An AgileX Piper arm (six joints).
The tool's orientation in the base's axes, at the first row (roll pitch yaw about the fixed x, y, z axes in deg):
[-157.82 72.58 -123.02]
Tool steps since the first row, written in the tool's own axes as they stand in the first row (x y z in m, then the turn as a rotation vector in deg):
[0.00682 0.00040 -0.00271 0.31 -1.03 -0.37]
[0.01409 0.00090 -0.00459 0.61 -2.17 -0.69]
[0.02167 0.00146 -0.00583 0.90 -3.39 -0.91]
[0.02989 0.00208 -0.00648 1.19 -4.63 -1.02]
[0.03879 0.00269 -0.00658 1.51 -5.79 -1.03]
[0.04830 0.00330 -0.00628 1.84 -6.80 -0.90]
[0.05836 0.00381 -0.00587 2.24 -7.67 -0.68]
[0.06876 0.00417 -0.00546 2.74 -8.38 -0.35]
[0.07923 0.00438 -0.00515 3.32 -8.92 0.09]
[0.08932 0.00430 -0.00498 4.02 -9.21 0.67]
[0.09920 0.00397 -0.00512 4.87 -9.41 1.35]
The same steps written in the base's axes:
[-0.00351 -0.00284 -0.00580 0.25 -1.11 -0.08]
[-0.00648 -0.00527 -0.01227 0.61 -2.27 -0.15]
[-0.00903 -0.00738 -0.01922 1.09 -3.45 -0.22]
[-0.01125 -0.00929 -0.02696 1.68 -4.58 -0.33]
[-0.01314 -0.01109 -0.03549 2.29 -5.60 -0.50]
[-0.01481 -0.01282 -0.04472 2.93 -6.43 -0.74]
[-0.01642 -0.01472 -0.05449 3.54 -7.11 -1.08]
[-0.01799 -0.01682 -0.06456 4.14 -7.63 -1.57]
[-0.01958 -0.01911 -0.07466 4.71 -7.98 -2.18]
[-0.02104 -0.02162 -0.08433 5.22 -8.08 -2.98]
[-0.02257 -0.02444 -0.09368 5.74 -8.09 -3.96]

